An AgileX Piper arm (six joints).
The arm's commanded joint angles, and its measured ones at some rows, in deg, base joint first. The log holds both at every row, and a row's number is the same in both.
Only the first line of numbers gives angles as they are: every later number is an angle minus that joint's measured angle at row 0.
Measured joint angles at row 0:
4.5 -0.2 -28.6 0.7 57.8 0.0
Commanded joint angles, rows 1 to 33:
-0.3 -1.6 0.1 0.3 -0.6 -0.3
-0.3 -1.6 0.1 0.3 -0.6 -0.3
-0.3 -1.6 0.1 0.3 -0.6 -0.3
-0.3 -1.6 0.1 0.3 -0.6 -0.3
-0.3 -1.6 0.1 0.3 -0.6 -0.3
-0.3 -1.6 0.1 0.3 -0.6 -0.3
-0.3 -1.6 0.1 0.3 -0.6 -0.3
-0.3 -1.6 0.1 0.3 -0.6 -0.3
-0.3 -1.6 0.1 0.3 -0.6 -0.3
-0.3 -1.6 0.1 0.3 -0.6 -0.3
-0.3 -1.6 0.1 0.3 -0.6 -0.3
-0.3 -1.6 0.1 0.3 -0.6 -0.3
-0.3 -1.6 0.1 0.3 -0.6 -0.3
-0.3 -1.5 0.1 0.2 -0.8 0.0
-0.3 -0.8 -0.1 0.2 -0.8 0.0
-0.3 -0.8 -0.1 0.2 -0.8 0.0
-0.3 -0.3 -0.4 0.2 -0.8 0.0
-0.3 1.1 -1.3 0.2 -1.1 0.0
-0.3 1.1 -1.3 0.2 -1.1 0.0
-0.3 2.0 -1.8 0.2 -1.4 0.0
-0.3 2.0 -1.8 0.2 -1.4 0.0
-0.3 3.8 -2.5 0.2 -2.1 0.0
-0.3 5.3 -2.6 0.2 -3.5 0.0
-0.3 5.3 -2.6 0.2 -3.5 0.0
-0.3 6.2 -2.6 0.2 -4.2 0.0
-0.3 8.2 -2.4 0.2 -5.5 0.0
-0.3 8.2 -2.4 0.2 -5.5 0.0
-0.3 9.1 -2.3 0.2 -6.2 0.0
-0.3 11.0 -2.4 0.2 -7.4 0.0
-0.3 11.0 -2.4 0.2 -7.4 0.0
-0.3 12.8 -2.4 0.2 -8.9 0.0
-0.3 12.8 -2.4 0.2 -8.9 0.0
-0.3 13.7 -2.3 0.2 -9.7 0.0
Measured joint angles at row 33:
0.0 11.8 -2.0 0.0 -7.0 0.0
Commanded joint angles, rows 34 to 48:
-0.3 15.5 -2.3 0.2 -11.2 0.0
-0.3 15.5 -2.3 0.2 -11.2 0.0
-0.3 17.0 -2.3 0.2 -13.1 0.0
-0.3 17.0 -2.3 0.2 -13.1 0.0
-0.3 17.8 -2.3 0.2 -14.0 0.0
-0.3 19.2 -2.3 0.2 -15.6 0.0
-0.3 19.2 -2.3 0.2 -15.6 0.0
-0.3 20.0 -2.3 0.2 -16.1 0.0
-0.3 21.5 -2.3 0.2 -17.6 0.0
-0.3 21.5 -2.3 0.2 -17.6 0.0
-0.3 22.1 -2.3 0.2 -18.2 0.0
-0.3 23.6 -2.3 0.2 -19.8 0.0
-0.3 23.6 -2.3 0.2 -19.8 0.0
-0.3 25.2 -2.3 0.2 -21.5 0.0
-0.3 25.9 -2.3 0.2 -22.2 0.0
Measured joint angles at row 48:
0.0 24.3 -2.0 0.0 -19.4 0.0
